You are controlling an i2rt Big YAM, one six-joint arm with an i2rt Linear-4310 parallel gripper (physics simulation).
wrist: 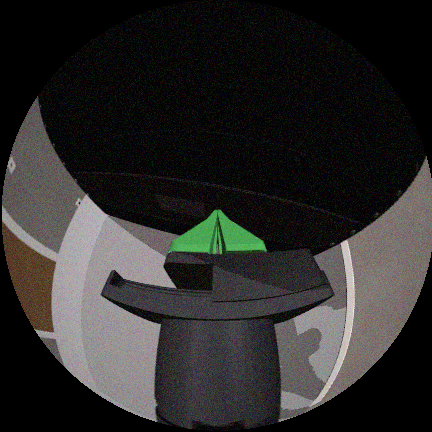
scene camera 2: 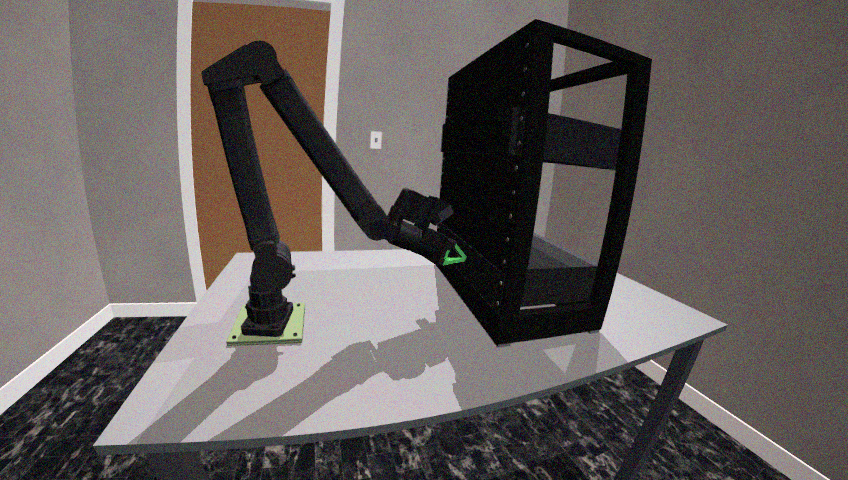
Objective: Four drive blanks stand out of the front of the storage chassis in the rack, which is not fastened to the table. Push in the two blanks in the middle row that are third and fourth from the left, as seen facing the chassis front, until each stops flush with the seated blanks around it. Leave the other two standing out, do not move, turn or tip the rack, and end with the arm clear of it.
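Seen in the pictures: gripper, fingertip midpoint: (wrist: 217,214) (scene camera 2: 464,259); arm's base, link origin: (scene camera 2: 269,320).
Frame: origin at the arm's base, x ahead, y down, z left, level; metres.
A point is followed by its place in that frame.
The black rack (scene camera 2: 516,196) @(z -0.078, x 0.476, y -0.299 m) (wrist: 225,100) @(z 0.120, x 0.459, y -0.213 m) stands upright on the table (scene camera 2: 333,297) @(z 0.150, x 0.125, y 0.012 m). Its front faces the arm and is very dark in both views. The storage chassis and the four drive blanks cannot be made out against the black front. My gripper (scene camera 2: 462,255) @(z 0.117, x 0.453, y -0.112 m) (wrist: 217,214) @(z 0.117, x 0.453, y -0.112 m) is shut and empty, its green fingertips together. It is close in front of the lower part of the rack front, tilted downward. Whether the fingertips touch the rack cannot be told.
The arm's base stands on a green plate (scene camera 2: 236,339) @(z -0.076, x -0.045, y 0.002 m) at the table's left. The wrist camera housing (scene camera 2: 416,205) @(z 0.053, x 0.315, y -0.251 m) sits above the gripper, close to the rack front. A brown door (scene camera 2: 297,35) and grey walls stand behind the table.
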